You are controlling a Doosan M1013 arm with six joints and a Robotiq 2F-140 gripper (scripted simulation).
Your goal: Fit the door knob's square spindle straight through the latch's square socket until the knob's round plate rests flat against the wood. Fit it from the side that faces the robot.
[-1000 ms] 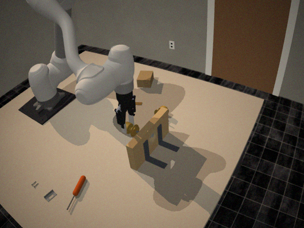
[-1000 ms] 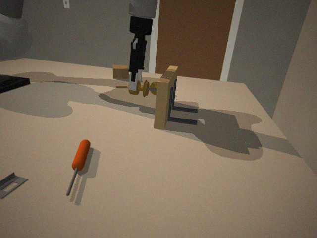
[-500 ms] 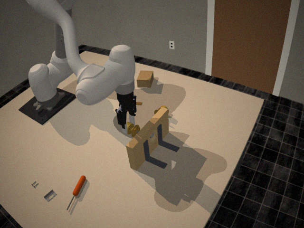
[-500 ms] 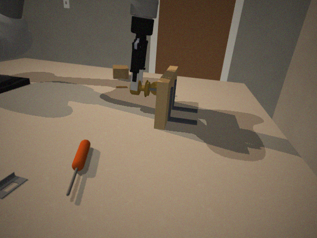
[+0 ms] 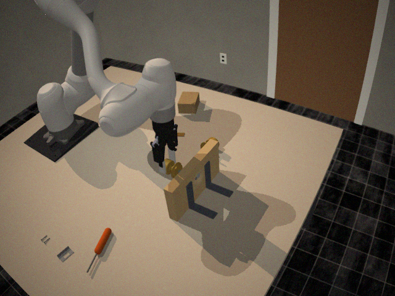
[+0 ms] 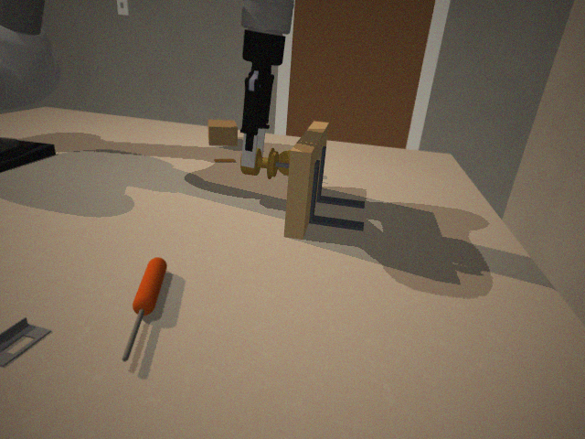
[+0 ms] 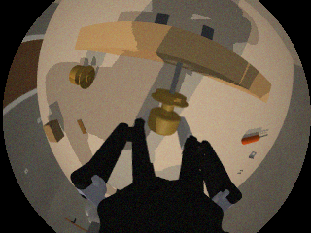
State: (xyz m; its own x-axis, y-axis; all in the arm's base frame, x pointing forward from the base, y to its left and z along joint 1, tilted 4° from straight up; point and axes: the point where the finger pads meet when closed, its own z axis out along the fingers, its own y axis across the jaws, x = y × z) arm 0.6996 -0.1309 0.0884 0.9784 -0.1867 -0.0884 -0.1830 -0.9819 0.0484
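Now: the brass door knob 40 mm ahead of my hand, 10 mm to the right of it and 30 mm below it. Round my hand: brass round piece: 80 mm ahead, 230 mm to the left, 90 mm below; then latch socket: 120 mm ahead, 20 mm to the right, 30 mm below; then upright wooden board: 120 mm ahead, 20 mm to the right, 30 mm below.
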